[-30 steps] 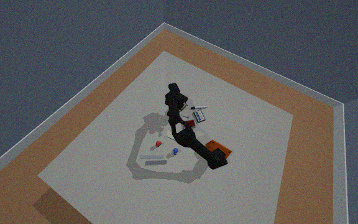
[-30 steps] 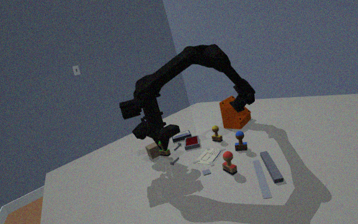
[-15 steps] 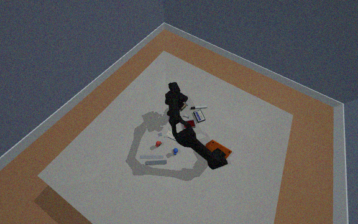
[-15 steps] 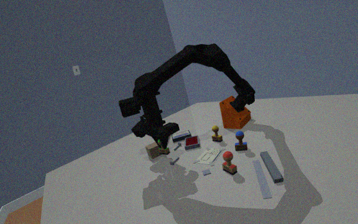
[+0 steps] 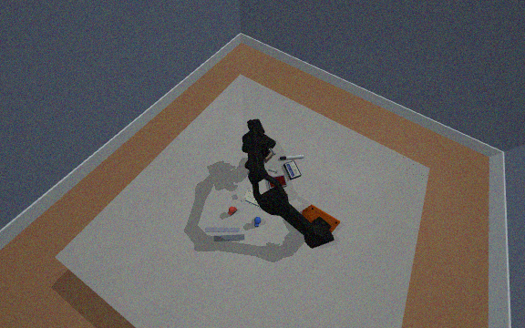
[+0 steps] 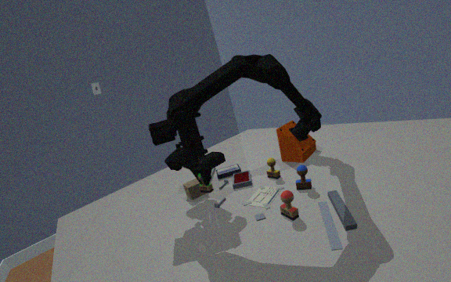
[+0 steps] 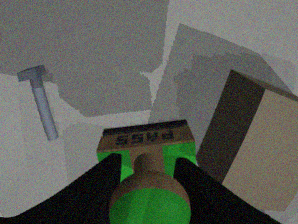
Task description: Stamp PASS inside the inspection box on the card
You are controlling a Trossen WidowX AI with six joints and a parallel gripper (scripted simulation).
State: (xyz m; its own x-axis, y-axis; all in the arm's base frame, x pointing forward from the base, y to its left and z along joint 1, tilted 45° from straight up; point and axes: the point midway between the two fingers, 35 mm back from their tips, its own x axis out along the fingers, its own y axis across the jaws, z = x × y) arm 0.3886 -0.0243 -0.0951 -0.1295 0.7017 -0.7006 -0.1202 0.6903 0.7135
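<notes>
Now: gripper tip 13 cm past the red ink pad, 4 cm above it and 2 cm to the right of it. From my gripper tip the other things lie so: brown box: 6 cm to the right, 3 cm below, 1 cm ahead; then green-knobbed PASS stamp: right at my gripper tip; then marker: 14 cm to the right, 10 cm behind, 4 cm below.
</notes>
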